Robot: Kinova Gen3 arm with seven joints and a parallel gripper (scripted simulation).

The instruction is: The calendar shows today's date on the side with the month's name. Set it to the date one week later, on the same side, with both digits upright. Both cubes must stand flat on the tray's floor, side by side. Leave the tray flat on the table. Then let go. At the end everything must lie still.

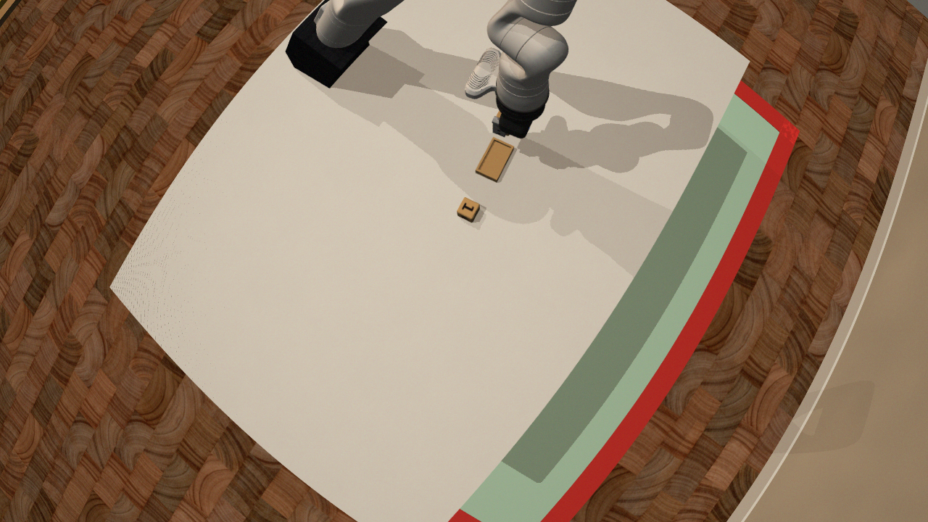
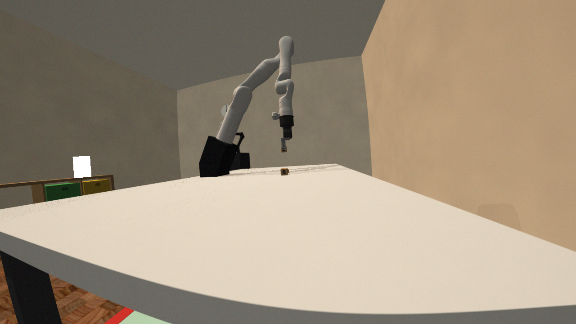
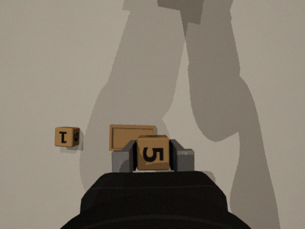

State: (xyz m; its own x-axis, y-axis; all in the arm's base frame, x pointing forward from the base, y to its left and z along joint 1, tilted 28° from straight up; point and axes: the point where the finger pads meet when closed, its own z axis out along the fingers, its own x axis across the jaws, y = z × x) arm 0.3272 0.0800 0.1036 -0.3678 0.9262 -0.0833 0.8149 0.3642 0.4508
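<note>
My hand is 1 cm short of the wooden tray, 3 cm to the left of it and 13 cm above it.
</note>
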